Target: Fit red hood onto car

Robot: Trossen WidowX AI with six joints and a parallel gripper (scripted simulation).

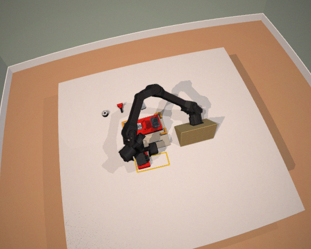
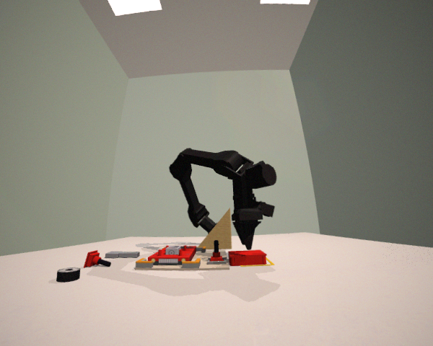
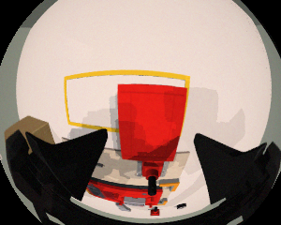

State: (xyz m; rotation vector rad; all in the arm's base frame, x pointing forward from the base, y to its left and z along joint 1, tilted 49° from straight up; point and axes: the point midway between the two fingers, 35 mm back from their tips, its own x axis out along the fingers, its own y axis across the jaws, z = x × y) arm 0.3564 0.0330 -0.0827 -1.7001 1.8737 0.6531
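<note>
Now: the red hood 20 mm below my gripper tip. From my gripper tip the other things lie so: grey engine block: 30 mm behind, 200 mm to the right, 20 mm below; black wheel: 140 mm ahead, 390 mm to the right, 30 mm below; black post: 80 mm to the right, 10 mm below.
</note>
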